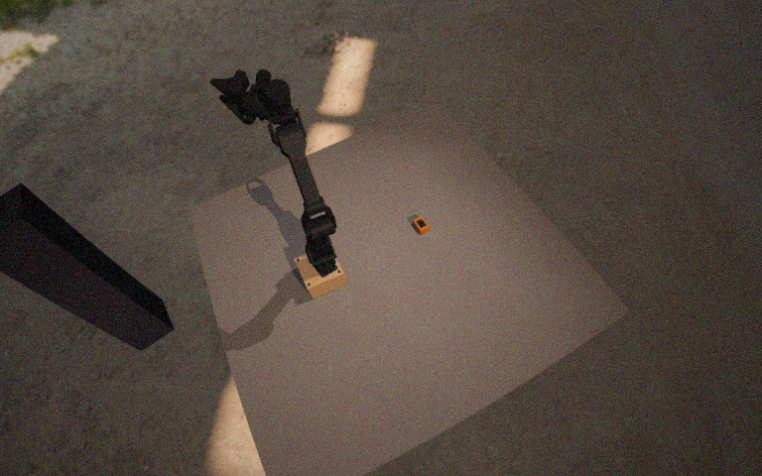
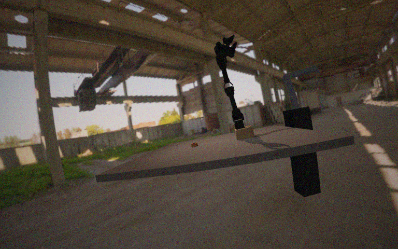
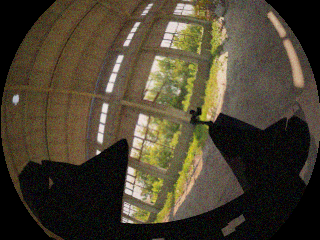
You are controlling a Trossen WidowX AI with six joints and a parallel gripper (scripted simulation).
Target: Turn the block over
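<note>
The orange block is 43 cm ahead of my gripper tip, 27 cm to the right of it and 70 cm below it.
</note>
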